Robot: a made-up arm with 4 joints.
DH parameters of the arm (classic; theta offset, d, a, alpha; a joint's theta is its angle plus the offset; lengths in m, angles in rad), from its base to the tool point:
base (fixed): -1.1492 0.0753 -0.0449 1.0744
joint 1: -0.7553 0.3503 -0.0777 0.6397
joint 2: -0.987 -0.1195 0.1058 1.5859
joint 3: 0 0.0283 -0.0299 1.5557
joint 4: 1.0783 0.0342 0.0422 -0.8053
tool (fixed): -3.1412 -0.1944 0 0
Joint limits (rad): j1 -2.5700..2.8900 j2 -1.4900..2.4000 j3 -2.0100..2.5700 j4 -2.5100..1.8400
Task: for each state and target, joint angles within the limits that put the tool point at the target. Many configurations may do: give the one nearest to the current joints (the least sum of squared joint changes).
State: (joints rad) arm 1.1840 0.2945 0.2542 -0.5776
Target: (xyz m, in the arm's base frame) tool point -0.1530 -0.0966 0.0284
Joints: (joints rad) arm 1.3179 -0.2939 -0.4980 0.0335
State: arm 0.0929 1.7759 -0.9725 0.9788
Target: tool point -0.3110 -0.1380 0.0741
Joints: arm -0.6524 1.6427 -0.6030 1.3912
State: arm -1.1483 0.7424 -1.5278 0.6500
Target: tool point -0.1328 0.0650 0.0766
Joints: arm -1.3929 0.1525 -1.2177 0.1089
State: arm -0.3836 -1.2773 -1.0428 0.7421
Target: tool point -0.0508 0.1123 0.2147
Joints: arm -0.9861 -0.6944 -1.0496 0.0356
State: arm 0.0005 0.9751 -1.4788 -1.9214
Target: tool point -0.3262 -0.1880 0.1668
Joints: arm -0.1361 0.6472 -1.4496 -2.0650
